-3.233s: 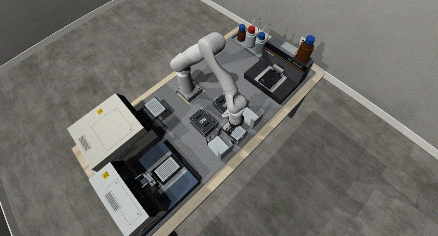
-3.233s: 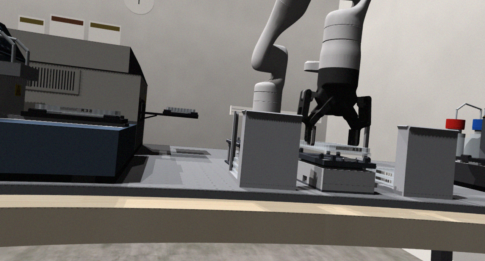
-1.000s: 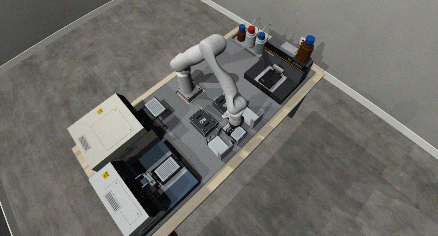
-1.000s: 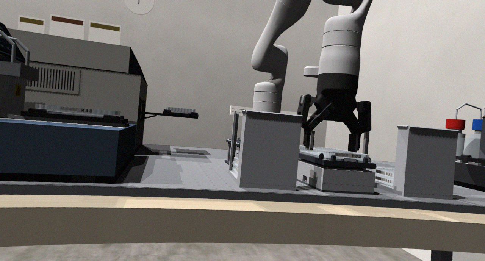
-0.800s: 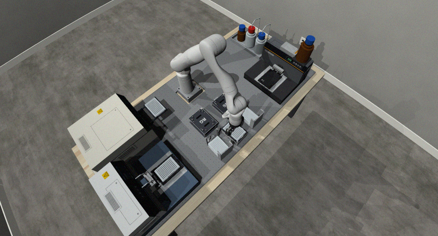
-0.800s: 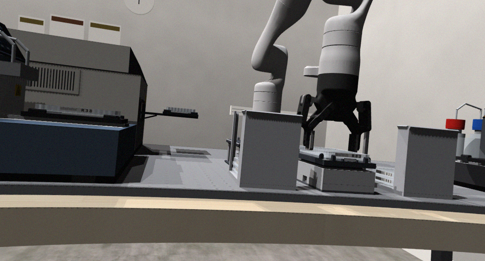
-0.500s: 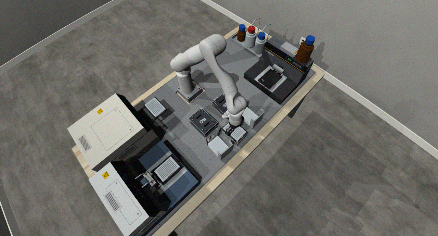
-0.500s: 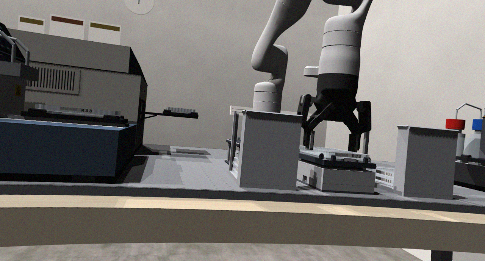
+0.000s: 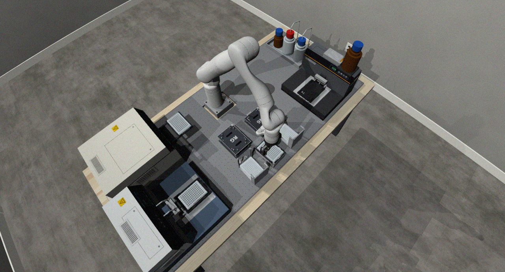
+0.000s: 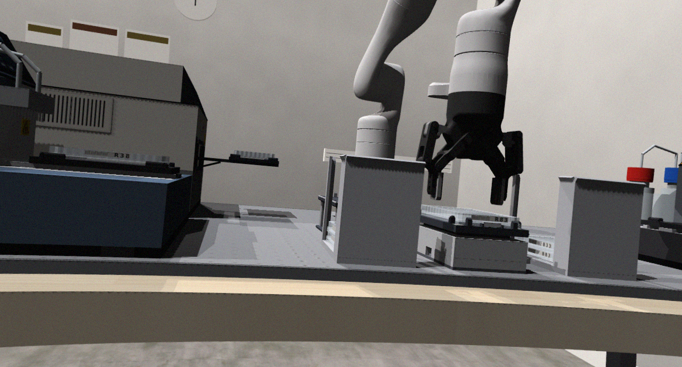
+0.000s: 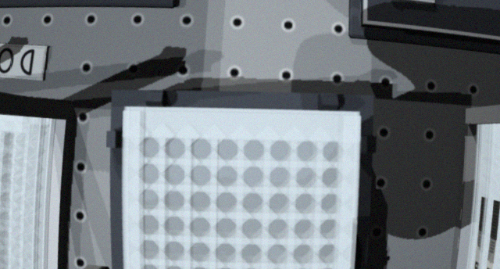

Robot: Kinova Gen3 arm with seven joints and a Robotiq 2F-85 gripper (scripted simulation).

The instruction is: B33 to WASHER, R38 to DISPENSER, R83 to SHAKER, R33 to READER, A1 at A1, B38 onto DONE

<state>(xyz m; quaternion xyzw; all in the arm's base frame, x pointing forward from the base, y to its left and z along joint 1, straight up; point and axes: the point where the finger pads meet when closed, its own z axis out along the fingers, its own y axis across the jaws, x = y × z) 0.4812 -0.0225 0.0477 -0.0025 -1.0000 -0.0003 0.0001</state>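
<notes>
Now: hand 30 mm above the plate R83. Also, from my hand: RG nest: 200 mm behind, 90 mm to the right, 30 mm below; then plate B38: 140 mm to the right, 60 mm below; then plate B33: 160 mm to the left, 60 mm below.
</notes>
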